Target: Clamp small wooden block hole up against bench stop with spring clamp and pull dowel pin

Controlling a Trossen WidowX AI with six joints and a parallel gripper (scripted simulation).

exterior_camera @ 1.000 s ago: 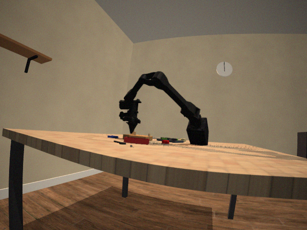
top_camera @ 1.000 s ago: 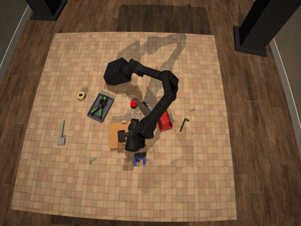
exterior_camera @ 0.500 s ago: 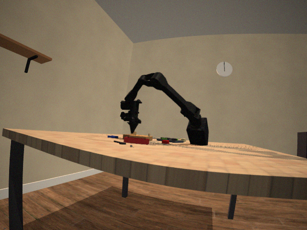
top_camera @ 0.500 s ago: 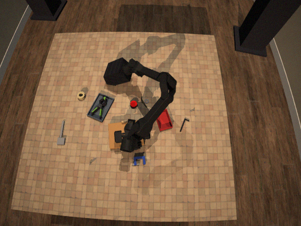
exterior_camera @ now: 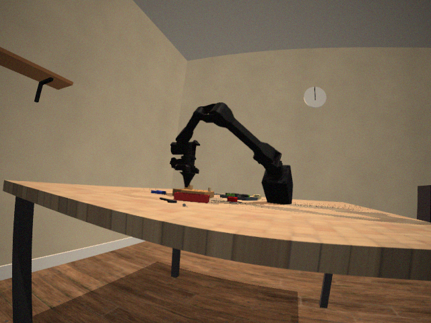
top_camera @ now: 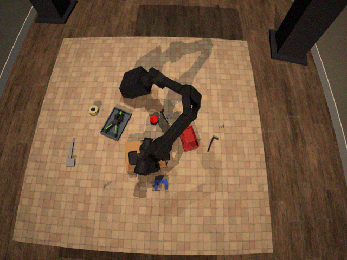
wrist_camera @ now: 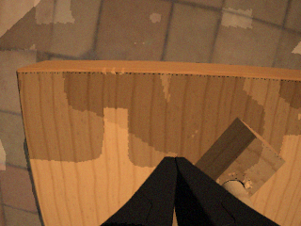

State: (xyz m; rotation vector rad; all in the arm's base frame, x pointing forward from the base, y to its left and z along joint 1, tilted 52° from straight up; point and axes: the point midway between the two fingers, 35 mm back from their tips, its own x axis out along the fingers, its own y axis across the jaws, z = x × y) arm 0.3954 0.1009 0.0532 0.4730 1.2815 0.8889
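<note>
The dowel pin is 2 cm to the right of my hand and 2 cm below it. The rest, counted from my hand: small wooden block (3 cm below, 2 cm to the right); wooden board (6 cm below, 4 cm to the right, 3 cm behind); red knob (23 cm behind, 6 cm below, 3 cm to the right).
</note>
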